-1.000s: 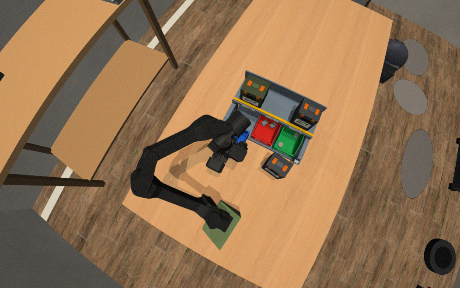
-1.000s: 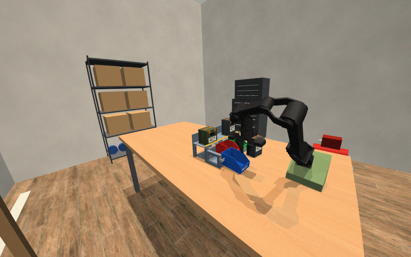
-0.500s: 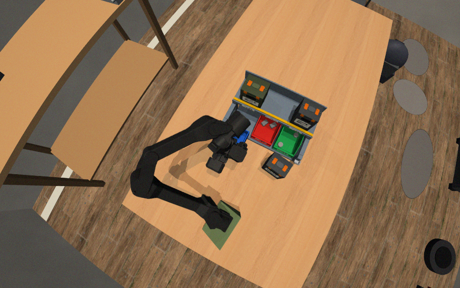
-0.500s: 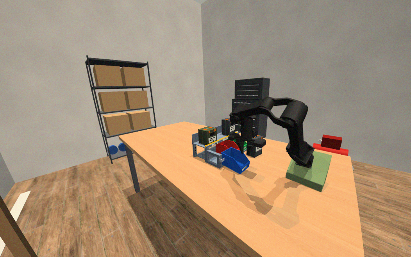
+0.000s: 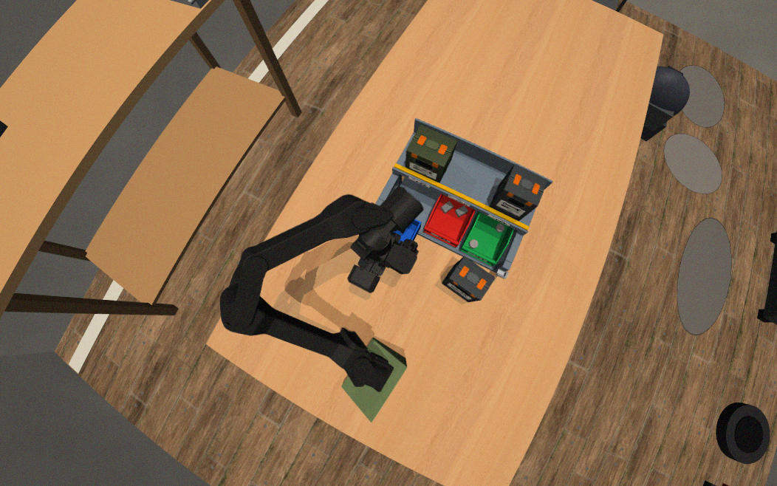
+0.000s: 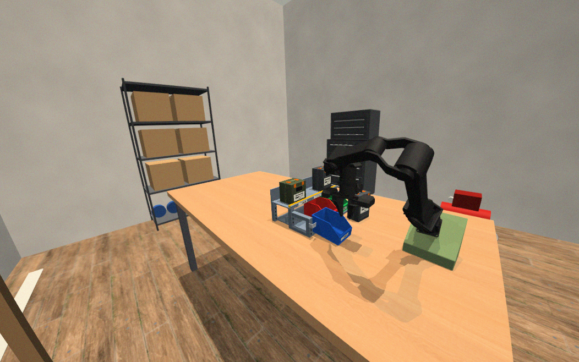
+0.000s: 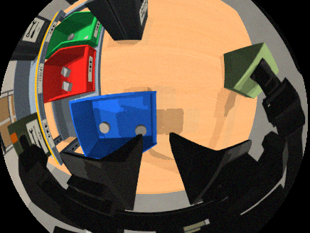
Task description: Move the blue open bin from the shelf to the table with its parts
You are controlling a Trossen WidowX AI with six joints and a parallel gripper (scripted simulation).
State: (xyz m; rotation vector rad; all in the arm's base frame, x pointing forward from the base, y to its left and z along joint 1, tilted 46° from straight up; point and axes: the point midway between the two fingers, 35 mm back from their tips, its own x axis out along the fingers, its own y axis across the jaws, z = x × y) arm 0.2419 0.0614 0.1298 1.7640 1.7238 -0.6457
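My gripper is now 9 cm above the blue open bin and 6 cm short of it. The rest, counted from my hand: olive case: 27 cm ahead, 2 cm to the left, 2 cm above; red bin: 20 cm ahead, 10 cm to the right, 9 cm below; green bin: 21 cm to the right, 20 cm ahead, 9 cm below.
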